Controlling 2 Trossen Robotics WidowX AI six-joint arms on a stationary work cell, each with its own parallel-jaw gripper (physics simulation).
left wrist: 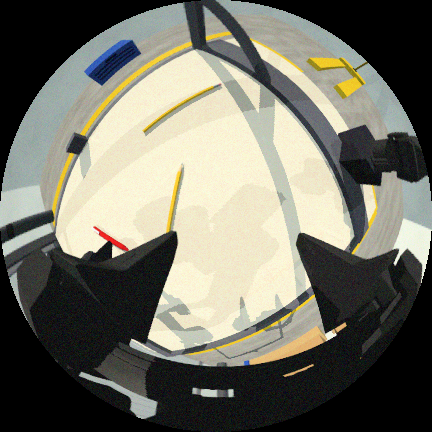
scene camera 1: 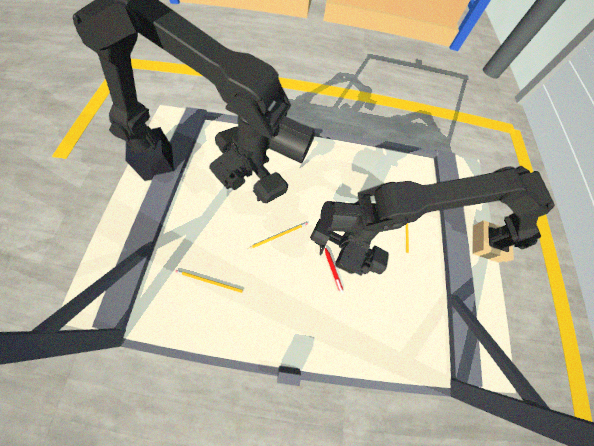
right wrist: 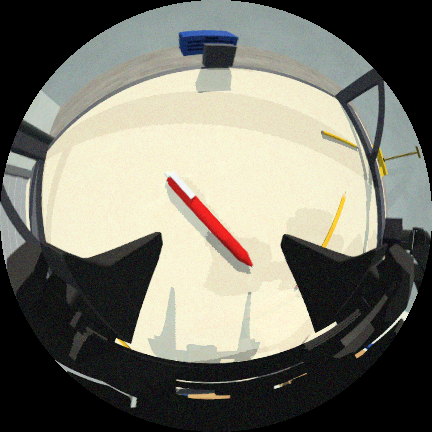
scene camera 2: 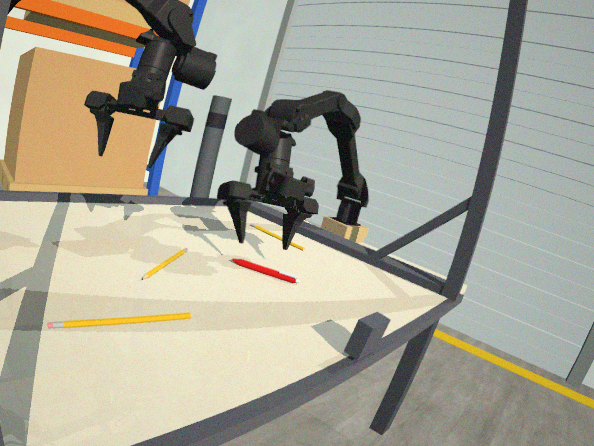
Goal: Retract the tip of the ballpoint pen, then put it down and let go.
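Seen in the pictures: left gripper, between the fingertips: (left wrist: 240, 238) (scene camera 1: 248, 186) (scene camera 2: 124, 161); right gripper, between the fingertips: (left wrist: 100, 247) (scene camera 1: 336, 262) (right wrist: 224, 240) (scene camera 2: 263, 246); left arm's base, origin of its link: (left wrist: 375, 154) (scene camera 1: 143, 143); right arm's base, origin of its link: (scene camera 1: 498, 239) (scene camera 2: 346, 222).
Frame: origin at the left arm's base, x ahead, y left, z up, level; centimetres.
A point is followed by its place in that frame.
Note:
A red ballpoint pen with a white clip (scene camera 1: 333, 270) {y -46.8, x 43.3, z -9.5 cm} (scene camera 2: 264, 270) {y -46.7, x 43.0, z -9.8 cm} (left wrist: 113, 239) {y -44.6, x 42.9, z -9.9 cm} (right wrist: 215, 221) {y -46.3, x 43.2, z -9.5 cm} lies flat on the cream table (scene camera 1: 210, 320) {y -50.6, x 9.1, z -10.6 cm} (scene camera 2: 240, 350) {y -54.1, x 16.0, z -10.6 cm}. Its tapered end points toward the right gripper's side of the right wrist view; whether the writing tip is out is too small to tell. My right gripper (scene camera 2: 264, 245) {y -45.4, x 43.8, z -5.8 cm} (right wrist: 224, 240) {y -45.4, x 43.8, z -5.8 cm} is open and empty above the pen, which lies slantwise between and ahead of the fingertips in the right wrist view. My left gripper (scene camera 2: 126, 161) {y -24.4, x 26.1, z 5.2 cm} (left wrist: 240, 238) {y -24.4, x 26.1, z 5.2 cm} is open and empty, high over the table, away from the pen.
A yellow pencil (scene camera 1: 279, 235) {y -33.1, x 31.7, z -10.0 cm} (scene camera 2: 165, 264) {y -33.6, x 30.1, z -10.2 cm} (left wrist: 174, 200) {y -33.2, x 28.7, z -10.1 cm} lies between the arms. Another pencil (scene camera 1: 212, 281) {y -41.2, x 11.3, z -10.0 cm} (scene camera 2: 120, 320) {y -40.8, x 9.8, z -10.0 cm} (left wrist: 182, 105) {y -40.5, x 10.7, z -10.2 cm} lies farther left in scene camera 1. A third pencil (scene camera 1: 407, 238) {y -43.8, x 68.6, z -10.0 cm} (scene camera 2: 277, 237) {y -40.0, x 70.1, z -10.3 cm} lies near the right frame rail (scene camera 1: 450, 215) {y -40.8, x 85.5, z -8.6 cm}. A dark block (scene camera 1: 289, 375) {y -67.0, x 25.1, z -4.9 cm} (scene camera 2: 367, 336) {y -67.4, x 22.2, z -6.4 cm} stands at the table edge.

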